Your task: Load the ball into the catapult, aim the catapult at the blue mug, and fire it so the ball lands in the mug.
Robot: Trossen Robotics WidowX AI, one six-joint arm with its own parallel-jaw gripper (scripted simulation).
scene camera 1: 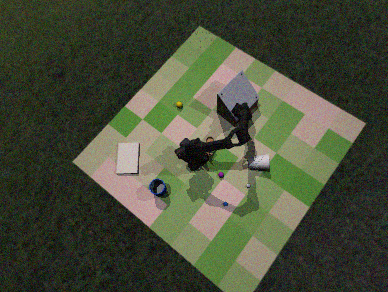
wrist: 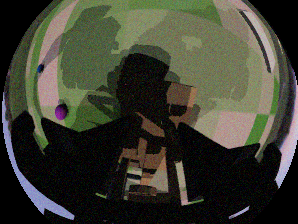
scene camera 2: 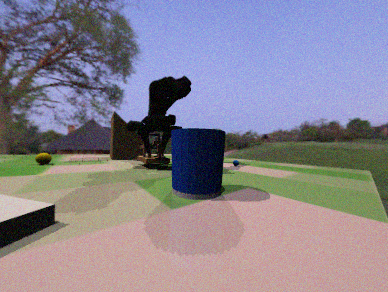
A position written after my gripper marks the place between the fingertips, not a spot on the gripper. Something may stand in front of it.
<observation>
In view: my gripper [scene camera 2: 155, 153], a wooden catapult [wrist: 157, 107] and a blue mug [scene camera 2: 197, 154].
My gripper is seen too in the wrist view [wrist: 155, 123]. The wrist view does not show the blue mug: it is out of frame.
</observation>
